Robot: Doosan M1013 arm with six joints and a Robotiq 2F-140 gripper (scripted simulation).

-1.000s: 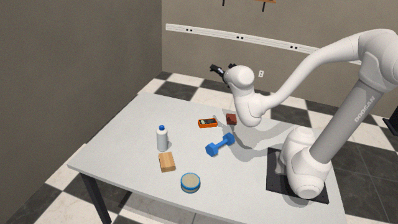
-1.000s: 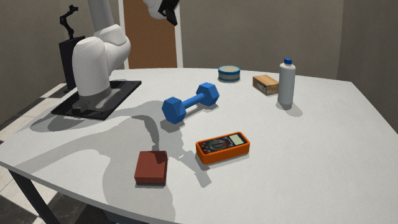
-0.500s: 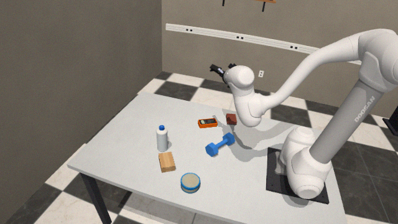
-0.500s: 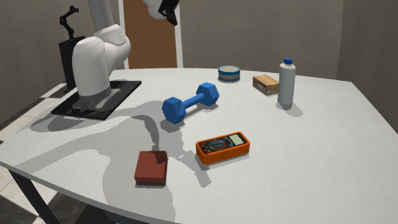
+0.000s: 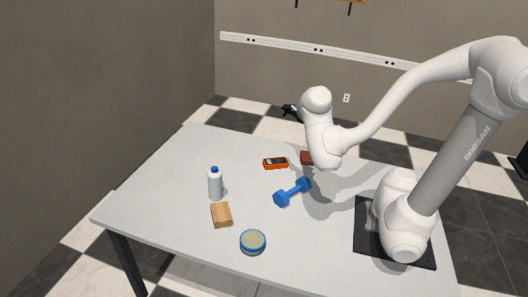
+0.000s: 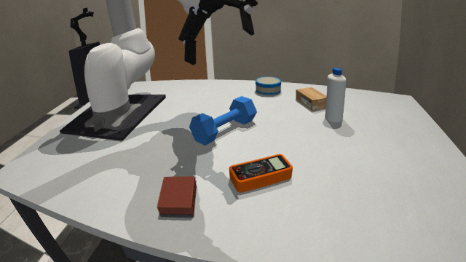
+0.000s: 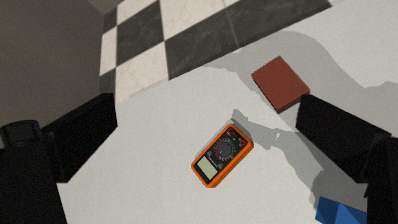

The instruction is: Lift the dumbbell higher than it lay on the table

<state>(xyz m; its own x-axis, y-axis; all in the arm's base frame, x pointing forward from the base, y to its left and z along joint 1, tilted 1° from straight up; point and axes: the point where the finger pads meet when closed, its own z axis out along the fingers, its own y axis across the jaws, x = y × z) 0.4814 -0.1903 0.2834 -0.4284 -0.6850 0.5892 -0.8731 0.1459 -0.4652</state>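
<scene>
The blue dumbbell lies 26 cm below my hand, 18 cm to the left of it and 5 cm behind it. The rest, counted from my hand: white bottle: 30 cm to the left, 28 cm ahead, 21 cm below; then round tin: 51 cm to the left, 27 cm below, 4 cm ahead.
</scene>
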